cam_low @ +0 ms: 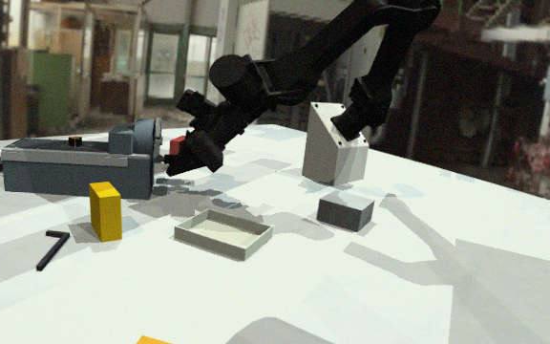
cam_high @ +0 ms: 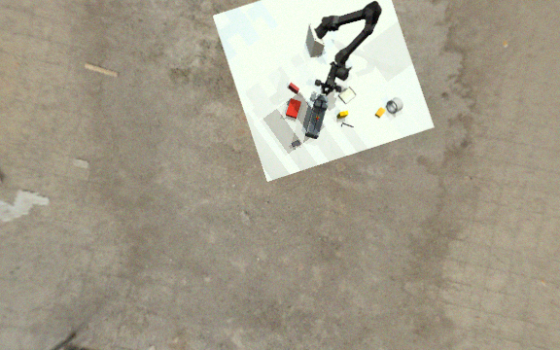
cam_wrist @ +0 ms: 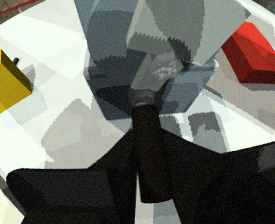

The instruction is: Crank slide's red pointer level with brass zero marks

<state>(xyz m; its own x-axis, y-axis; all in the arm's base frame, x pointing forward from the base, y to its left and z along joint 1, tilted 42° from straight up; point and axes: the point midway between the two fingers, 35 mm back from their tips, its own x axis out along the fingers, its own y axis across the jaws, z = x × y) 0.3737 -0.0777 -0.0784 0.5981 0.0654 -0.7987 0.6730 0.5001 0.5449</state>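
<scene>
The dark crank handle is 20 mm above my gripper tip, 10 mm to the left of it and 10 mm behind it. The rest, counted from my gripper tip: red pointer 120 mm to the right, 120 mm ahead, 50 mm above; then shallow grey tray 180 mm to the left, 50 mm ahead, 30 mm below; then yellow block 170 mm ahead, 80 mm to the left, 10 mm below.
</scene>
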